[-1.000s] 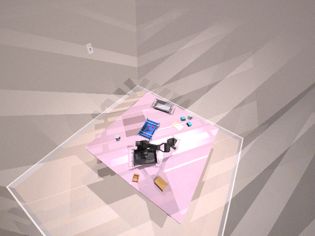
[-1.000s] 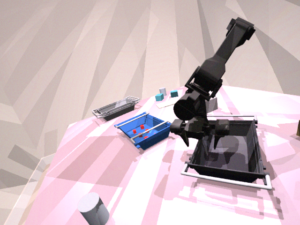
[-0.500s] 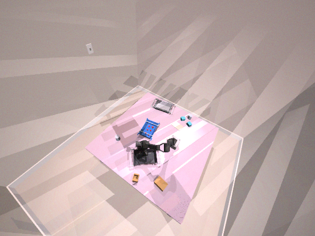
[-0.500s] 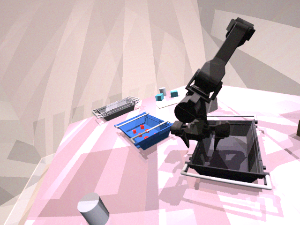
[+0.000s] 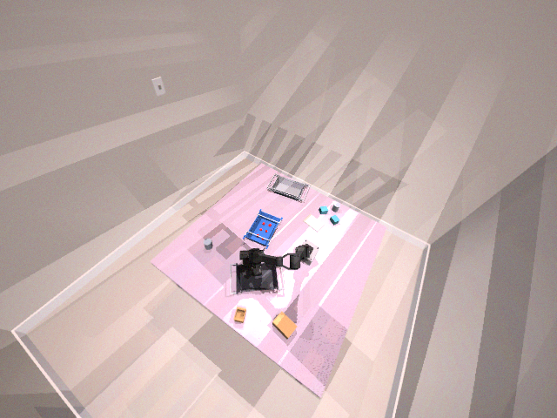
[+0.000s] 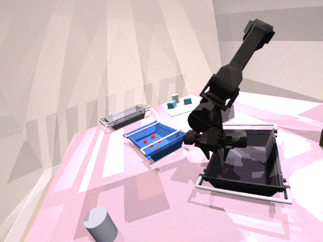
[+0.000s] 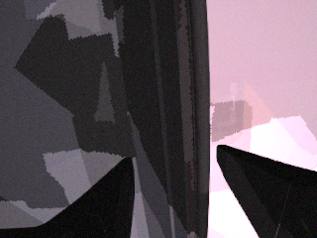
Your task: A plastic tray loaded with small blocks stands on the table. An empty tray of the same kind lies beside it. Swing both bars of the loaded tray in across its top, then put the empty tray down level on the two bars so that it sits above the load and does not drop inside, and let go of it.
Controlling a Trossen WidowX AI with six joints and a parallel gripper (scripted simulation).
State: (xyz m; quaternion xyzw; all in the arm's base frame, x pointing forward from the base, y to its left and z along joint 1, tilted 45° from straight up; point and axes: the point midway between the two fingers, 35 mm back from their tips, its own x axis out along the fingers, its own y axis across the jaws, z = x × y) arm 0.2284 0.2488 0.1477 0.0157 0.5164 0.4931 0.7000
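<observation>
Right now my gripper tip is 6 cm to the right of the black tray, 6 cm past it and 3 cm below it. Round my gripper tip: flat card 59 cm to the right, 13 cm behind, 1 cm below.
</observation>
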